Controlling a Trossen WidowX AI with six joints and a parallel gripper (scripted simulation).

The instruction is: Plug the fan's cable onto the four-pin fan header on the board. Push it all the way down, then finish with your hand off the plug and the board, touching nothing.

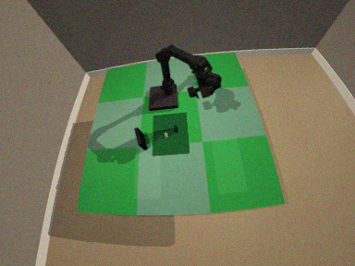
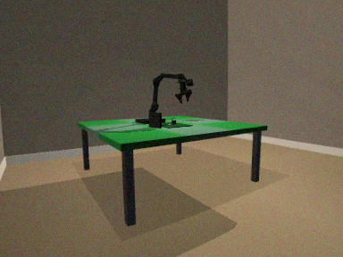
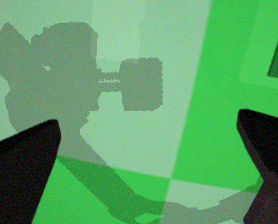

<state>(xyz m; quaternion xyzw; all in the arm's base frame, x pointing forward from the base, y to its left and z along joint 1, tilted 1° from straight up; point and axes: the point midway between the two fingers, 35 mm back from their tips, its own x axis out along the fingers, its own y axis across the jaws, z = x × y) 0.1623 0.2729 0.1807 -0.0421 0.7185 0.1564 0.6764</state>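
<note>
Now: gripper tip 15 cm short of the fan plug, 20 cm to the left of it and 17 cm above it. The rest, counted from my gripper tip: black fan (24 cm ahead, 41 cm to the right, 13 cm below); then dark green board (18 cm ahead, 24 cm to the right, 20 cm below).
</note>
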